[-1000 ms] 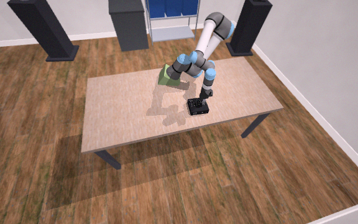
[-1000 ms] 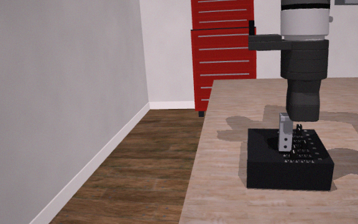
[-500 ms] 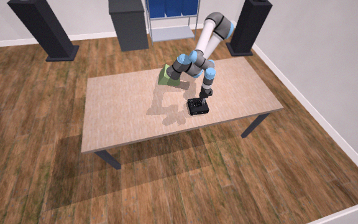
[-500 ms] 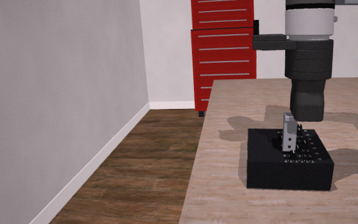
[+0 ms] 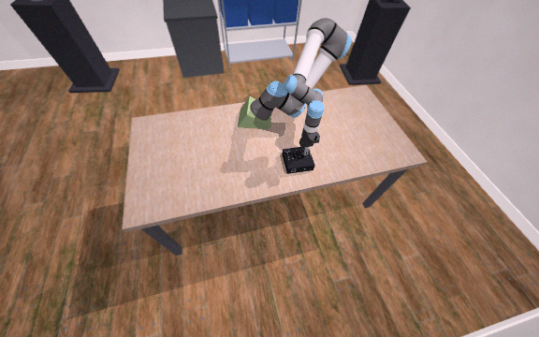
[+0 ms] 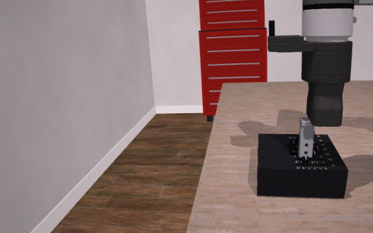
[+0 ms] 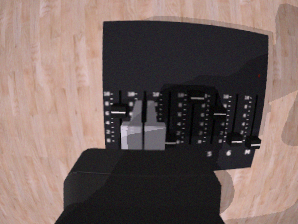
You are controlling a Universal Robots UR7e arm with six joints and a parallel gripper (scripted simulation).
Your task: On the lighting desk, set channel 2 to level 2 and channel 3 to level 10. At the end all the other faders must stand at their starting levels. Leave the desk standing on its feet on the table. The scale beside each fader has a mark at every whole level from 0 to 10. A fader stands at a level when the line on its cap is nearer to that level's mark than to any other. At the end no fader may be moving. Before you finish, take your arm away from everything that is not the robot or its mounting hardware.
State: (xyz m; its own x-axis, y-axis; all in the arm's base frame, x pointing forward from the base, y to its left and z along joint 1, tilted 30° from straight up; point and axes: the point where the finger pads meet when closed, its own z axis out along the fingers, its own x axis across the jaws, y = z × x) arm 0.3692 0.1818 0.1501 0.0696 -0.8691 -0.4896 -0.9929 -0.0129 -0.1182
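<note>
The channel 2 fader is 2 cm behind my hand and 1 cm below it. Also, from my hand: channel 1 fader (2 cm to the left, 1 cm below); channel 3 cap (2 cm to the right, 2 cm behind, 1 cm below).
</note>
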